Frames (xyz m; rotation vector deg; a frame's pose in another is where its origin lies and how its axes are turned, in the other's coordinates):
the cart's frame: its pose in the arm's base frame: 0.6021 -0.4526 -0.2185 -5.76 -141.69 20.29
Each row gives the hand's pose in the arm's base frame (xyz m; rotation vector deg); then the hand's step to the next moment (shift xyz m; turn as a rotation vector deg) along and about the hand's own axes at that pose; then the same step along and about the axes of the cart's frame.
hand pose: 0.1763 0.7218 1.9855 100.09 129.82 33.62
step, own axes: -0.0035 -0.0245 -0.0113 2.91 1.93 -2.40
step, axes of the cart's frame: 0.0178 -0.0096 0.0182 2.35 1.79 -3.03
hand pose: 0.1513 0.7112 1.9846 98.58 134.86 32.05
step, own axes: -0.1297 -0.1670 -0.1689 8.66 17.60 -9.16
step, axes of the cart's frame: 0.1460 -0.2112 0.0855 3.47 6.01 -20.50
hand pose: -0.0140 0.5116 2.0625 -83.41 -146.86 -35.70
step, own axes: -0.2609 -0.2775 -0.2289 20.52 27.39 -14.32
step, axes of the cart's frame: 0.0547 -0.4207 0.1321 10.54 14.12 -32.65
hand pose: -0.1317 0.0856 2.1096 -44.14 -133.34 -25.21
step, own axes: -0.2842 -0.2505 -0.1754 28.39 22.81 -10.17
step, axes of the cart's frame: -0.1939 -0.3574 0.0946 19.54 15.44 -28.46
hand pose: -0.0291 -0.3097 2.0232 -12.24 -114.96 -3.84
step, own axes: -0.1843 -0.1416 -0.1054 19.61 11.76 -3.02
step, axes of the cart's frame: -0.2096 -0.1400 0.0399 15.50 7.92 -15.13
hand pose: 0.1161 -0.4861 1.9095 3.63 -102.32 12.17
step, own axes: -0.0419 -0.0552 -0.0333 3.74 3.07 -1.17
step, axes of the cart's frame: -0.0642 -0.0423 0.0027 2.77 2.38 -3.39
